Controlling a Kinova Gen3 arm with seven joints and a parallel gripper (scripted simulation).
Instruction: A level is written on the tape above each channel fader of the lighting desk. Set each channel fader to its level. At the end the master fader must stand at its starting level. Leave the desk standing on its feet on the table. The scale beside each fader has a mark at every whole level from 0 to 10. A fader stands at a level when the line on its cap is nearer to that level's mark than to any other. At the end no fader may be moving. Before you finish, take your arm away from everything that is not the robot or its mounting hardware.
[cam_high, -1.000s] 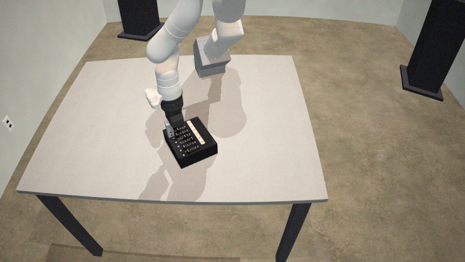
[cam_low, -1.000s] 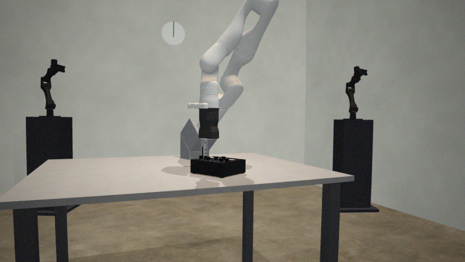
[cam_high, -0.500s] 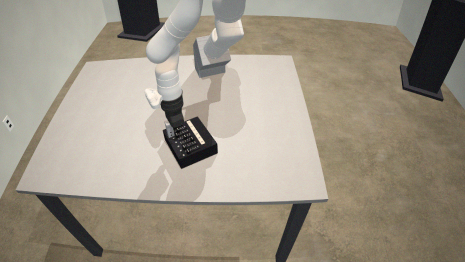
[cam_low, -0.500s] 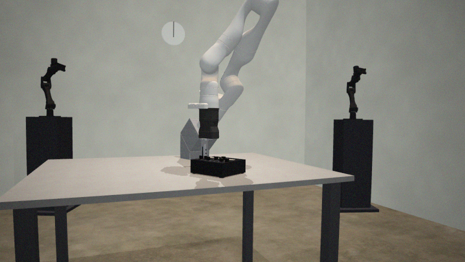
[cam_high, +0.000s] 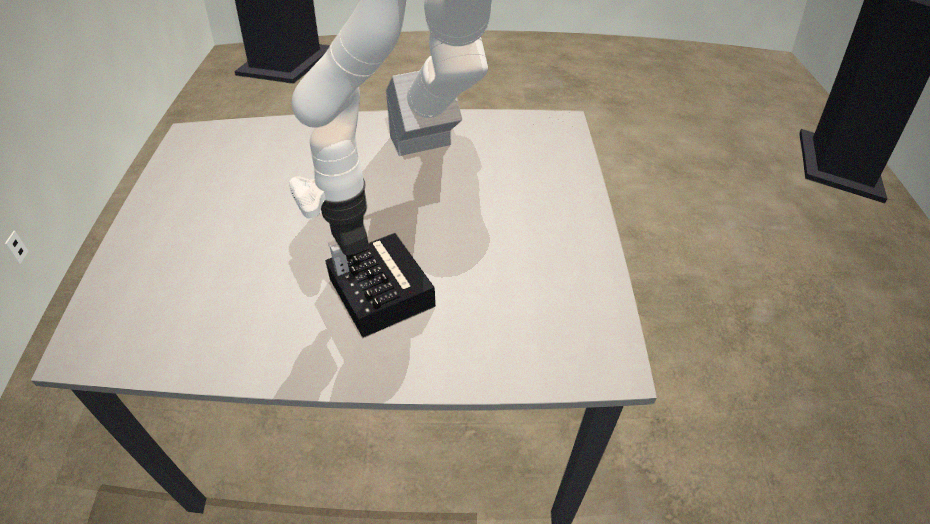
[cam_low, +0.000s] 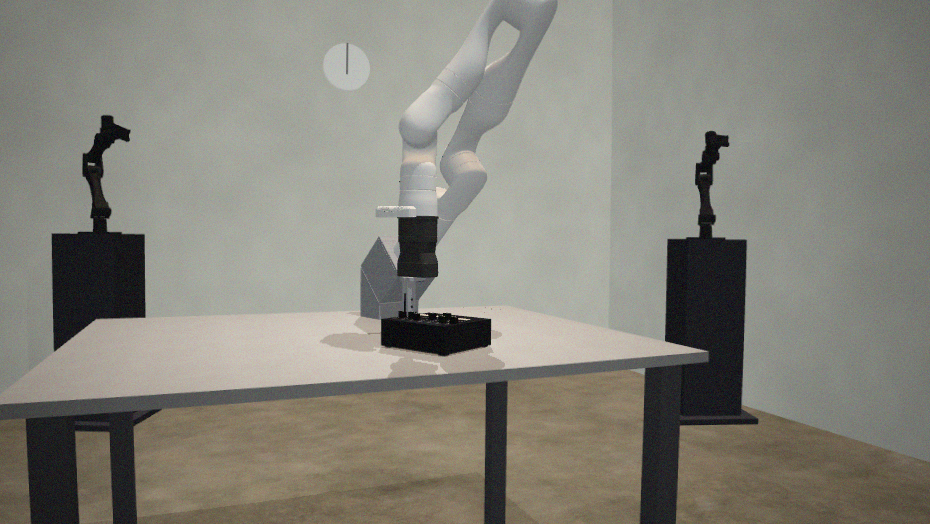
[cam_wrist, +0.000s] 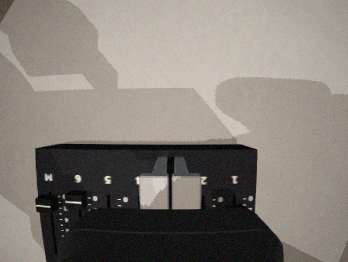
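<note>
The channel 2 cap lies 4 cm behind my hand and 3 cm below it. Round my hand: master cap 4 cm ahead, 9 cm to the left, 3 cm below; then channel 6 cap 2 cm ahead, 7 cm to the left, 3 cm below; then channel 1 cap 5 cm behind, 2 cm to the right, 3 cm below.
</note>
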